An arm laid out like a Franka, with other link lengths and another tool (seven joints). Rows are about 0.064 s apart.
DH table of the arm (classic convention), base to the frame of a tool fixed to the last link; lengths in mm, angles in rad. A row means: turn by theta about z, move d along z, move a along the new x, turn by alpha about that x. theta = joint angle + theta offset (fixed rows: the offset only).
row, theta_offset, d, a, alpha
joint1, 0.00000, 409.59, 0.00, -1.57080
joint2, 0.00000, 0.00, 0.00, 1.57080
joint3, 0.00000, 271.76, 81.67, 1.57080
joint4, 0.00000, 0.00, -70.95, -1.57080
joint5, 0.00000, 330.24, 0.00, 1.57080
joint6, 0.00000, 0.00, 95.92, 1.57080
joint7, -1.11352, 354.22, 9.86, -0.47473
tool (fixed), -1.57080, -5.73, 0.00, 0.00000
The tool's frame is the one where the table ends.
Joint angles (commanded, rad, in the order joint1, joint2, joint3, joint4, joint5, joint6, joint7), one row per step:
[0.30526, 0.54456, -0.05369, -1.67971, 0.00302, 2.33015, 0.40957]
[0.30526, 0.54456, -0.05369, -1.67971, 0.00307, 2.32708, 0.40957]
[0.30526, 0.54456, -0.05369, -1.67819, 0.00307, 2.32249, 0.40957]
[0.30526, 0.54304, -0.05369, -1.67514, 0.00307, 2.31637, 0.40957]
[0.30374, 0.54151, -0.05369, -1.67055, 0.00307, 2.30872, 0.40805]
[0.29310, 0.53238, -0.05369, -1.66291, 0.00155, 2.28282, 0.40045]
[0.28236, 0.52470, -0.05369, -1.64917, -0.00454, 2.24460, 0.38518]
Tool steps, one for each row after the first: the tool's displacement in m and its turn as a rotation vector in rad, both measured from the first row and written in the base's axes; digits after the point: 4 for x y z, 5 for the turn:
[-0.0010, -0.0003, -0.0004, -0.00074, 0.00298, -0.00011]
[-0.0018, -0.0005, -0.0004, -0.00152, 0.00595, -0.00018]
[-0.0020, -0.0005, 0.0011, -0.00184, 0.00747, -0.00025]
[-0.0017, -0.0014, 0.0031, -0.00230, 0.00897, -0.00033]
[-0.0024, -0.0088, 0.0090, -0.00605, 0.01766, -0.00296]
[-0.0049, -0.0177, 0.0150, -0.01598, 0.03304, 0.00427]

